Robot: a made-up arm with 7 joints. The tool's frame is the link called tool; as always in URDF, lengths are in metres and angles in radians. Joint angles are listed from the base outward. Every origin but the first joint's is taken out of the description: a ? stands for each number. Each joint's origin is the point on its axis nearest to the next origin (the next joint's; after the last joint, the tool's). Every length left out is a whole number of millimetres.
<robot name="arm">
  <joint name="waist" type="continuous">
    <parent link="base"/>
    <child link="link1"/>
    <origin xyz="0 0 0.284" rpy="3.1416 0 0"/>
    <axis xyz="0 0 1"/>
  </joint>
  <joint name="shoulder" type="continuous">
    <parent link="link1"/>
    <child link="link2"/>
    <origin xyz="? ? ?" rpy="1.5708 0 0"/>
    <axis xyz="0 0 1"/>
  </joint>
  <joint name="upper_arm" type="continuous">
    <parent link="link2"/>
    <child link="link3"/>
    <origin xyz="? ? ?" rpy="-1.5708 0 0"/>
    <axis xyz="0 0 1"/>
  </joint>
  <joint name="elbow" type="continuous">
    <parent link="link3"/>
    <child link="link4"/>
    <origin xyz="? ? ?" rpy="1.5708 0 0"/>
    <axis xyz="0 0 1"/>
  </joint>
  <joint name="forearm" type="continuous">
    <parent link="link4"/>
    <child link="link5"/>
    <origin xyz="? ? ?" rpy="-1.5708 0 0"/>
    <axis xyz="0 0 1"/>
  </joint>
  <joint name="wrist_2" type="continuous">
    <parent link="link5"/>
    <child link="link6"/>
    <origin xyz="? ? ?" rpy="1.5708 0 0"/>
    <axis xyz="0 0 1"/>
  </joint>
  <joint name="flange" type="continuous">
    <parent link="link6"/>
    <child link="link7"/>
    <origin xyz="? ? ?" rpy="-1.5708 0 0"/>
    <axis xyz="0 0 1"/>
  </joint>
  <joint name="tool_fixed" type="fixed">
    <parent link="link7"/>
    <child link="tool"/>
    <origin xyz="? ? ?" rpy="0 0 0"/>
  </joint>
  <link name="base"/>
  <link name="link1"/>
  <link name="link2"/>
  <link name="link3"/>
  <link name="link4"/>
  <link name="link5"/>
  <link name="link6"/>
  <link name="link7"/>
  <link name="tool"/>
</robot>
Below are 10 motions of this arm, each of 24 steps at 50 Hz.
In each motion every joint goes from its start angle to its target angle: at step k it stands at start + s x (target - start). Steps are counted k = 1, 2, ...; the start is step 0. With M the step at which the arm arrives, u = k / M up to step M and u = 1 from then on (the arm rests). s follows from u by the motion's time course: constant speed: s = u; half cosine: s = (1 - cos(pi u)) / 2; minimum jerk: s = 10 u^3 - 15 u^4 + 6 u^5.
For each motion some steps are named. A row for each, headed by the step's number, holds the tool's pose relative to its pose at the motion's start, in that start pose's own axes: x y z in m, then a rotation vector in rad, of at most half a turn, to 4 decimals.
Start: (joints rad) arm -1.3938 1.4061 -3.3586 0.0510 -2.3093 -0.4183 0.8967
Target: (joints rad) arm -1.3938 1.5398 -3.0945 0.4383 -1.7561 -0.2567 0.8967
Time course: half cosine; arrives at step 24
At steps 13, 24:
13: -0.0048 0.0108 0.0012 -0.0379 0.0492 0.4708
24: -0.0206 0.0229 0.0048 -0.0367 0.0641 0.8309

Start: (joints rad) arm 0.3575 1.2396 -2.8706 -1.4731 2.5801 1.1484 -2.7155
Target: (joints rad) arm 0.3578 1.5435 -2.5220 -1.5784 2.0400 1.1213 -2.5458
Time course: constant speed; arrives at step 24
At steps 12, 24:
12: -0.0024 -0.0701 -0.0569 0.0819 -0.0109 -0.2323
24: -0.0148 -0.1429 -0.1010 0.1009 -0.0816 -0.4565

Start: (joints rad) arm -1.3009 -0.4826 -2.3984 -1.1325 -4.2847 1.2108 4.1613
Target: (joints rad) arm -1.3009 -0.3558 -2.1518 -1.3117 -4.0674 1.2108 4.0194
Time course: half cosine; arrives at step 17
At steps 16, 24:
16: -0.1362 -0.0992 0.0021 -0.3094 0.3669 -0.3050
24: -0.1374 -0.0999 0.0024 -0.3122 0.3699 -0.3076

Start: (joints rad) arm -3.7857 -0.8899 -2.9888 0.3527 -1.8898 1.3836 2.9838
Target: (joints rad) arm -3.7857 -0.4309 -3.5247 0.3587 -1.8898 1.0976 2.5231
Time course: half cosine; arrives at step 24
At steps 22, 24:
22: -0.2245 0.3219 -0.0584 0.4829 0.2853 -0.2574
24: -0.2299 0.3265 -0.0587 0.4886 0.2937 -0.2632

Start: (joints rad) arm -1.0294 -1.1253 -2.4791 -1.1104 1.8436 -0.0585 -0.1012
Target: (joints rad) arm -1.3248 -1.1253 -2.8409 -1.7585 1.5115 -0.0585 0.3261
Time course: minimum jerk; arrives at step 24
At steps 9, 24:
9: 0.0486 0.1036 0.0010 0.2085 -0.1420 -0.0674
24: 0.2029 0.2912 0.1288 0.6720 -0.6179 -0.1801

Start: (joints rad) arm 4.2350 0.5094 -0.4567 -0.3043 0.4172 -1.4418 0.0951
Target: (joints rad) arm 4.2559 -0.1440 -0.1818 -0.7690 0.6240 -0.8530 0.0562
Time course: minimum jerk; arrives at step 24
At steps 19, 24:
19: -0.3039 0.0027 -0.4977 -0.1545 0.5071 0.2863
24: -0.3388 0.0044 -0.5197 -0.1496 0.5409 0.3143

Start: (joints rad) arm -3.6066 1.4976 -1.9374 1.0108 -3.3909 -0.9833 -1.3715
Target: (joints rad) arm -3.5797 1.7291 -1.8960 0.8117 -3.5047 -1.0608 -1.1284
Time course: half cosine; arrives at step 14
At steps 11, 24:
11: 0.0898 0.0390 0.1406 0.2697 0.0862 0.0490
24: 0.1019 0.0403 0.1584 0.3042 0.0923 0.0566

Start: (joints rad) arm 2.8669 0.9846 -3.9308 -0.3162 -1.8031 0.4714 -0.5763
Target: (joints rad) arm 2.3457 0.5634 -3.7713 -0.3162 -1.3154 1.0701 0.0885
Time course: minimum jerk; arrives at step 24
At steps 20, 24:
20: -0.2463 -0.1532 0.2880 0.3360 0.0900 0.8897
24: -0.2538 -0.1532 0.3011 0.3551 0.0889 0.9089

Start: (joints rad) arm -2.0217 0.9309 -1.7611 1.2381 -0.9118 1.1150 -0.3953
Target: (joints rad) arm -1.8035 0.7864 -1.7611 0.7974 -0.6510 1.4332 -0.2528
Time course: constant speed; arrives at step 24
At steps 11, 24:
11: 0.0392 -0.0677 0.0477 0.1070 0.0921 0.3181
24: 0.1072 -0.1335 0.0969 0.2867 0.2286 0.6452

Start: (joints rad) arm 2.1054 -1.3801 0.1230 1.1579 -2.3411 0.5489 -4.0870
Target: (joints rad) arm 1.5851 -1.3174 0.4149 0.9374 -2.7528 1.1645 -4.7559
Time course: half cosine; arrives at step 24
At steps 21, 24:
21: -0.0715 0.3085 0.1848 -0.1330 0.8457 -0.8321
24: -0.0704 0.3189 0.1955 -0.1471 0.8793 -0.8508

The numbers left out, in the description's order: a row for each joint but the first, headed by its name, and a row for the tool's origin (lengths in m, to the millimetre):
shoulder: 0 0.015 0
upper_arm: 0 -0.41 0
elbow: 0 0.011 0
forearm: 0 -0.337 0
wrist_2: 0 0 0
flange: 0 -0.132 0
tool: 0 0 0

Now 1 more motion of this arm.
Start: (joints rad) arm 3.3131 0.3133 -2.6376 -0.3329 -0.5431 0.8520 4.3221
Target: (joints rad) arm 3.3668 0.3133 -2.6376 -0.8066 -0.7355 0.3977 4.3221
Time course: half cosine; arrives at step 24
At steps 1, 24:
1: 0.0009 -0.0006 0.0004 -0.0029 -0.0025 0.0005
24: 0.1899 -0.0794 0.1671 -0.6154 -0.6391 0.0644

